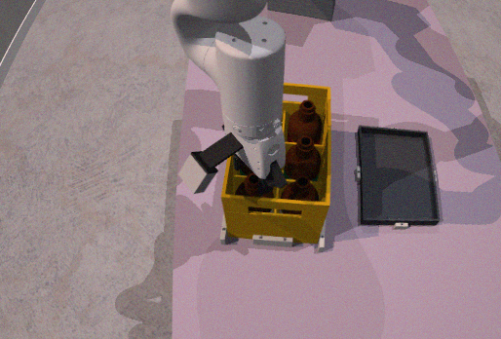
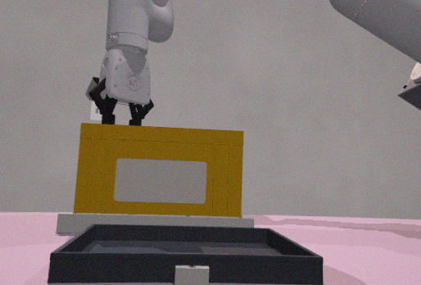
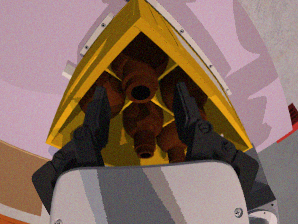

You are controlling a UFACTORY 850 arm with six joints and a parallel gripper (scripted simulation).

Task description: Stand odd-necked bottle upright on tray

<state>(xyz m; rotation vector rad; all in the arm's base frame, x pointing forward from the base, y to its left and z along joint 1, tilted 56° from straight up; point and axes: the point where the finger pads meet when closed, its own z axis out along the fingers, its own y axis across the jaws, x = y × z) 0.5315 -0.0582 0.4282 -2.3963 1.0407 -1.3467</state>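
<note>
Now: the yellow crate 10 cm below my hand, 8 cm behind it and 6 cm to the left of it. The rest, counted from my hand: tray (34 cm to the left, 17 cm below, 7 cm behind); bottle (16 cm behind, 12 cm to the left, 10 cm below).
</note>
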